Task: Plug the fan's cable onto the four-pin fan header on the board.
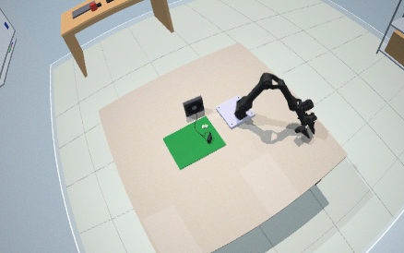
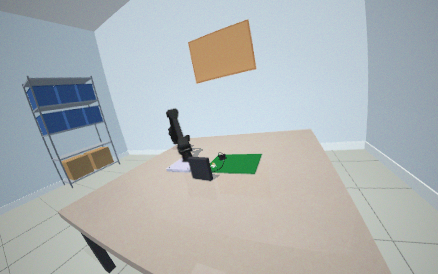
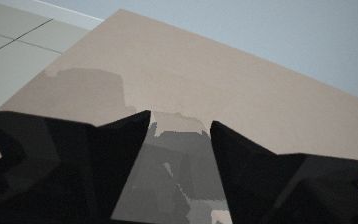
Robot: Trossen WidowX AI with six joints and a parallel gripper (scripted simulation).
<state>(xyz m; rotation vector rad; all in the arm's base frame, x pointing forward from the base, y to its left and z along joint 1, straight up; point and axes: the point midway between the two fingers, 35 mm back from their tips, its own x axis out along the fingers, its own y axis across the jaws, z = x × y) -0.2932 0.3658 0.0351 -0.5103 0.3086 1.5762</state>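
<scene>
The black plug is 54 cm ahead of my gripper tip, 35 cm to the right of it and 1 cm below it. The rest, counted from my gripper tip: fan header (52 cm ahead, 45 cm to the right, 3 cm below); black fan (52 cm ahead, 57 cm to the right, 2 cm above); green board (63 cm ahead, 39 cm to the right, 5 cm below).
</scene>
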